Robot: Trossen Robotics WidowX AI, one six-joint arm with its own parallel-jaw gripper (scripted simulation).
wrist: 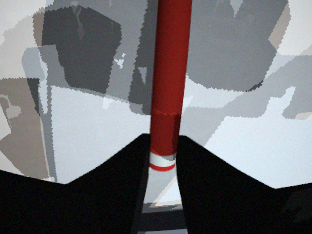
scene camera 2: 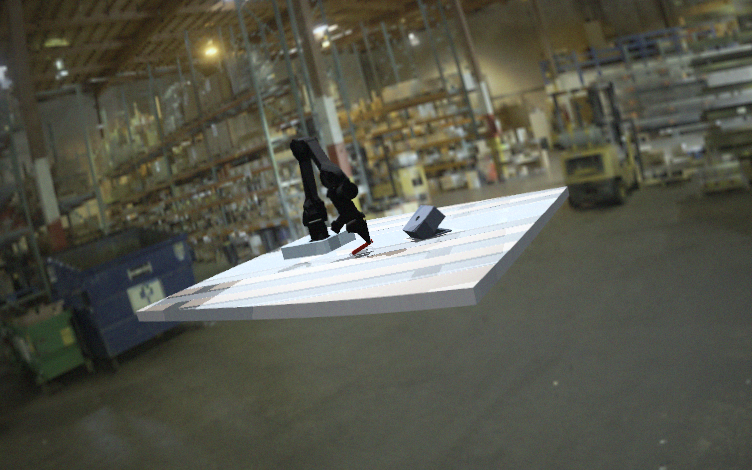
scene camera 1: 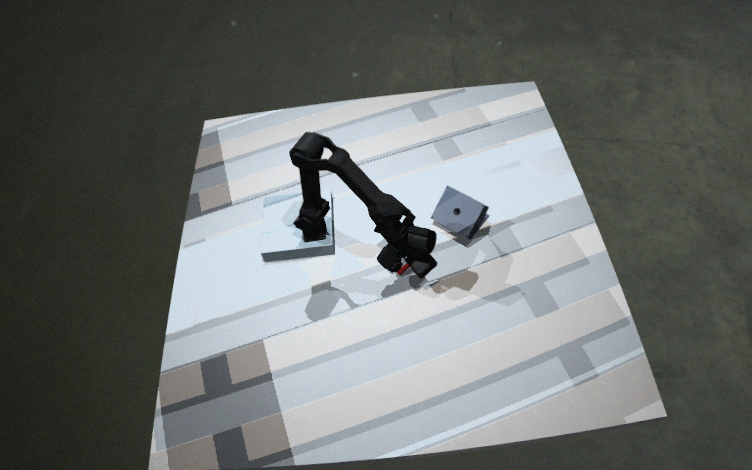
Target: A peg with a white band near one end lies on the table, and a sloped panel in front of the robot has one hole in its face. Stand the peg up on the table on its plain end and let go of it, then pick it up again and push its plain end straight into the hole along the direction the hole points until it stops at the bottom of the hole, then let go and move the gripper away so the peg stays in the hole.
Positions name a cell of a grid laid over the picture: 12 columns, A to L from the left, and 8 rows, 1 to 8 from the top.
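My gripper (scene camera 1: G5) (wrist: G5) (scene camera 2: F5): carrying a red peg.
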